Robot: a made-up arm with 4 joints.
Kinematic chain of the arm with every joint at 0, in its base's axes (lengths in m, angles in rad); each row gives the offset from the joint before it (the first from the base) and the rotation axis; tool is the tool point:
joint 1: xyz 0 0 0.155 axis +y
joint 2: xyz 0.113 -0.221 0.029 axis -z
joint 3: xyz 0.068 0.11 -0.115 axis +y
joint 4: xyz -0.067 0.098 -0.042 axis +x
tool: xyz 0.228 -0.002 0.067
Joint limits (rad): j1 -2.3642..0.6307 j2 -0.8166..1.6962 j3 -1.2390..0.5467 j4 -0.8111..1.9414
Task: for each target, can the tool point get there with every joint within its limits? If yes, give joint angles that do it. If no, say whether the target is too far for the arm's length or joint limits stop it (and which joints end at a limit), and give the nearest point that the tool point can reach.
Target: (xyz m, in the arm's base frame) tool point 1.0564 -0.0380 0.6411
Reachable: no: too far | nearest point 0.4242 -0.1602 0.3502 | short by 0.707 m
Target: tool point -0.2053 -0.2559 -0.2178
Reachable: no: joint limits stop it (at a limit: joint 1, joint 2, joint 3, joint 4) | nearest point 0.0569 -0.4081 -0.1687 | short by 0.307 m
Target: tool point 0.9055 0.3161 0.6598
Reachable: no: too far | nearest point 0.3705 -0.0438 0.3615 | short by 0.710 m
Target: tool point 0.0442 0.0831 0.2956
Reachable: yes | joints -1.2290 -0.6095 -0.4661 -0.3590
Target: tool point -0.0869 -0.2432 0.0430
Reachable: no: joint limits stop it (at a limit: joint 1, joint 2, joint 3) | nearest point -0.0879 -0.0230 0.1400 | short by 0.241 m
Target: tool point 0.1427 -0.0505 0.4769
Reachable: yes | joints -1.3718 0.0080 0.0312 0.5309
